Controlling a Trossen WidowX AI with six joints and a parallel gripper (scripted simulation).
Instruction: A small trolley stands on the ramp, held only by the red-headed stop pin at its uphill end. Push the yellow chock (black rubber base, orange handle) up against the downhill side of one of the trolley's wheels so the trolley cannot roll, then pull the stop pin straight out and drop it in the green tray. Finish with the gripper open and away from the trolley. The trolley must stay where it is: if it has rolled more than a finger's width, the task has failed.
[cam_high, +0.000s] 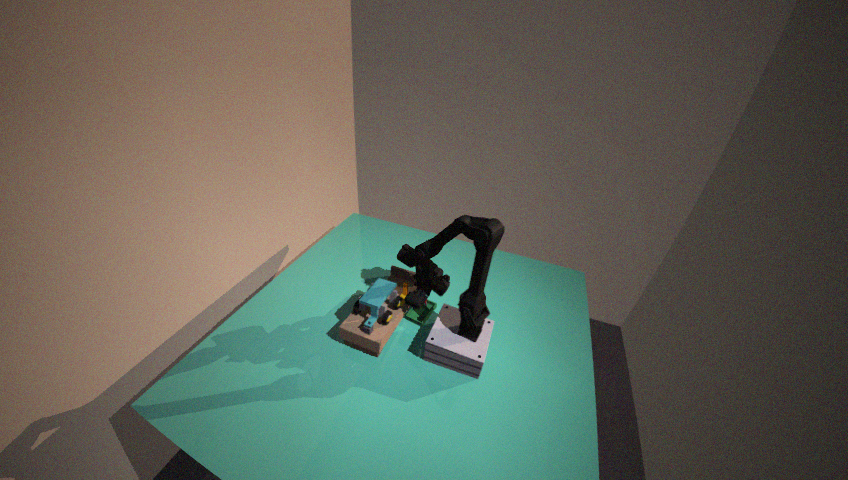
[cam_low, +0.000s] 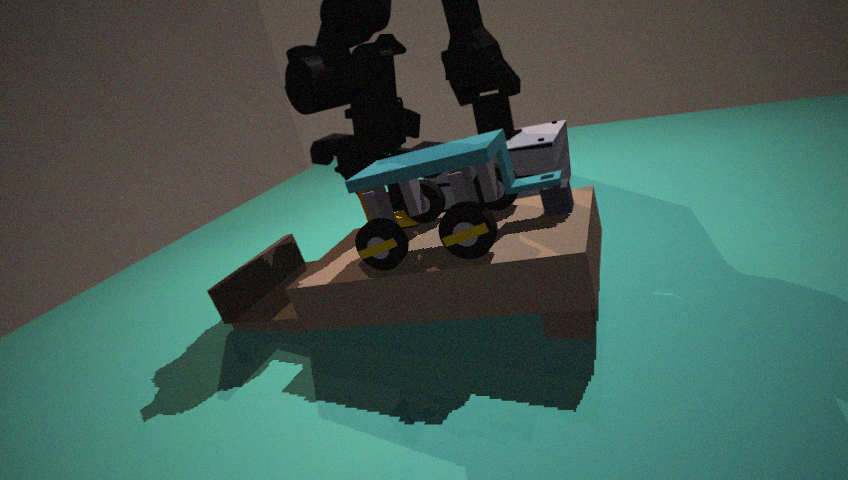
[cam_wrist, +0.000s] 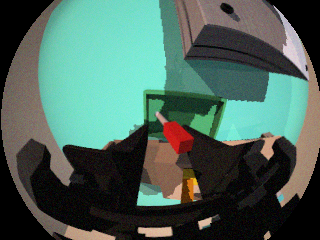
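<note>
My gripper tip is 60 mm above the green tray and 30 mm to the right of it. From my gripper tip the other things lie so: dark end wall 140 mm ahead, 100 mm to the right, 20 mm below; then yellow chock 60 mm to the left, 60 mm ahead, 30 mm above; then red-headed stop pin right at my gripper tip.
</note>
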